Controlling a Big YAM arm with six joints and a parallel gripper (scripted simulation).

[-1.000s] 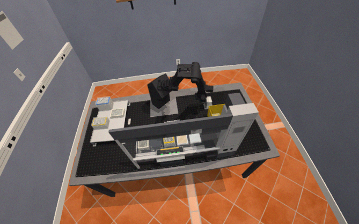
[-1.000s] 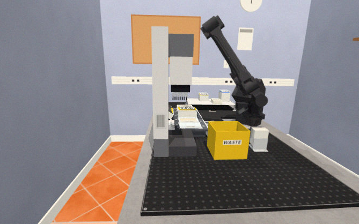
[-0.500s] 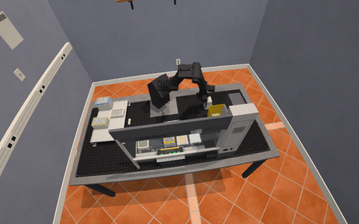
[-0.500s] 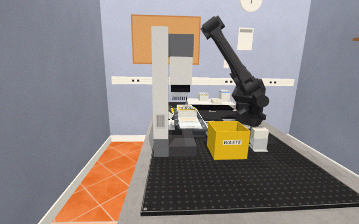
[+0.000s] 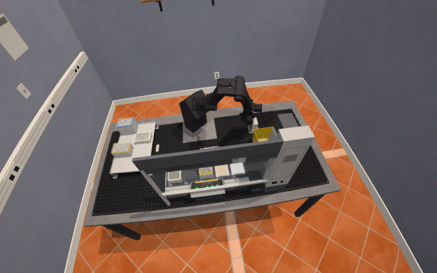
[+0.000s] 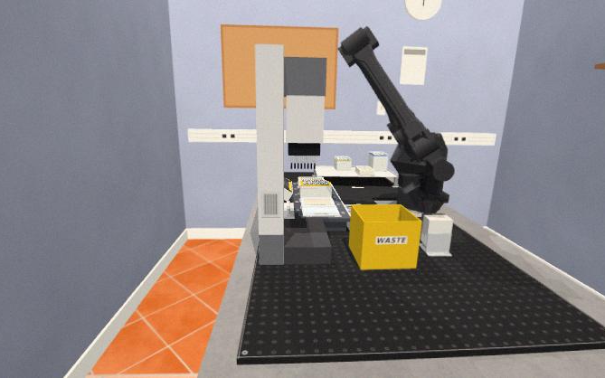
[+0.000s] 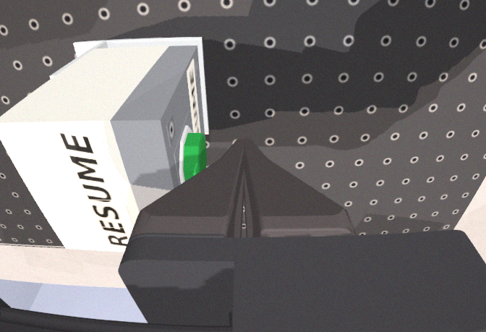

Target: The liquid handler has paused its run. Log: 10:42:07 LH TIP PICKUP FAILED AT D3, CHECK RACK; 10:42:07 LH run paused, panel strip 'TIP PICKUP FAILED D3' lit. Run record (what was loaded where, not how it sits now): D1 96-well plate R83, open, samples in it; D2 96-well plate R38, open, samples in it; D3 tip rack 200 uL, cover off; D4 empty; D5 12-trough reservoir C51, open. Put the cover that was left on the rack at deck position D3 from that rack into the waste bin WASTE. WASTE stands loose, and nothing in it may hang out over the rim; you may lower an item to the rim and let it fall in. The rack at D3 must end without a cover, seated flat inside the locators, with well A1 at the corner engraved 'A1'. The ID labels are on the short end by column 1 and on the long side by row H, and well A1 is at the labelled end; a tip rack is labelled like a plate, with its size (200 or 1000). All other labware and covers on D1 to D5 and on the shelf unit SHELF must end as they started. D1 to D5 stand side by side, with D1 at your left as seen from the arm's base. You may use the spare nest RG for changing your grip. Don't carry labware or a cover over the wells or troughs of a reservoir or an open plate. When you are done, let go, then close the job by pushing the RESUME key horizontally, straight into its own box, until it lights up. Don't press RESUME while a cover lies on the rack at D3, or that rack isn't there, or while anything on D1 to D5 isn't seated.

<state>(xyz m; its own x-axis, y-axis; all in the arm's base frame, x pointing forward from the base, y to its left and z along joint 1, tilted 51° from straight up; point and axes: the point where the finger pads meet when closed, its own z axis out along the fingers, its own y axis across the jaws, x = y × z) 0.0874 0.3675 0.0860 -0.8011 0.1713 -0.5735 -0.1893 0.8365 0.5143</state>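
Right now my hand is 4 cm to the right of the white resume box, 1 cm past it and 1 cm above it. The rest, counted from my hand: clear cover: 15 cm ahead, 14 cm to the left, 6 cm below; then yellow waste bin: 15 cm to the left, 15 cm ahead, 4 cm below; then RG nest: 25 cm ahead, 24 cm to the right, 8 cm below.
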